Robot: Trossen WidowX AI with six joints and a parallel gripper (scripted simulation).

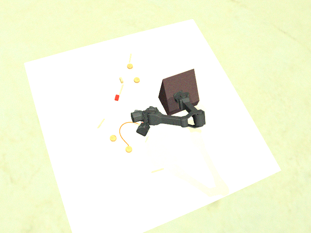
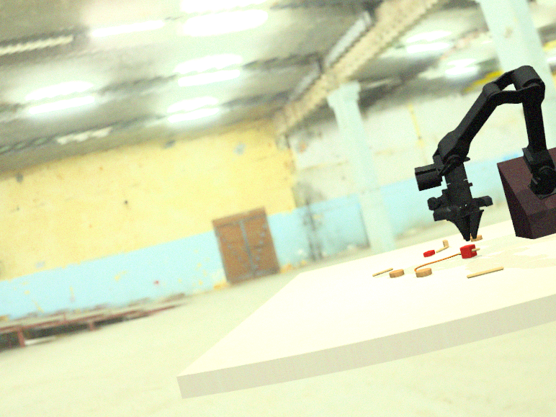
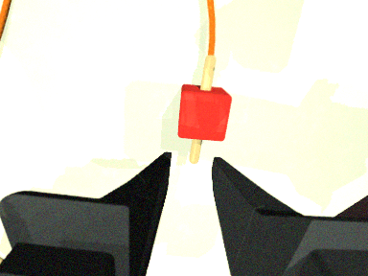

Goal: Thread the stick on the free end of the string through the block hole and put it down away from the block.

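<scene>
Now: the red block 3 cm below my gripper tip, 2 cm to the right of it and 1 cm ahead of it. From my gripper tip the other things lie so: thin wooden stick: 3 cm to the right, 3 cm below, 2 cm ahead; small pale block: 38 cm to the right, 3 cm below, 3 cm behind; round wooden button: 16 cm ahead, 7 cm to the left, 4 cm below.
</scene>
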